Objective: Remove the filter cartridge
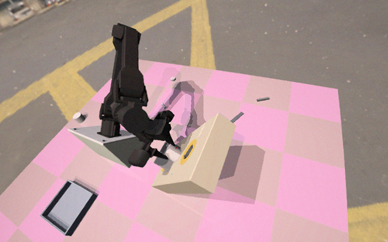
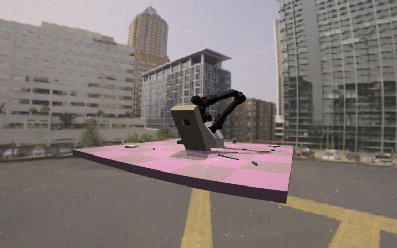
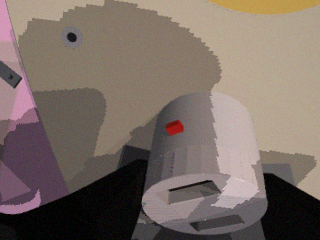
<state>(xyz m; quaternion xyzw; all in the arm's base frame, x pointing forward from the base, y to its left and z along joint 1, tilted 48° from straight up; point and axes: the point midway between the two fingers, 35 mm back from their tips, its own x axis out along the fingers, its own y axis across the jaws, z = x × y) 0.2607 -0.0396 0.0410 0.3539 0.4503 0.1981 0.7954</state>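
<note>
The beige service panel is 40 mm ahead of my gripper tip, 20 mm below it and 10 mm to the right of it. From my gripper tip the other things lie so: grey tray: 350 mm behind, 280 mm to the right, 160 mm below; round filter cartridge: right at my gripper tip.
</note>
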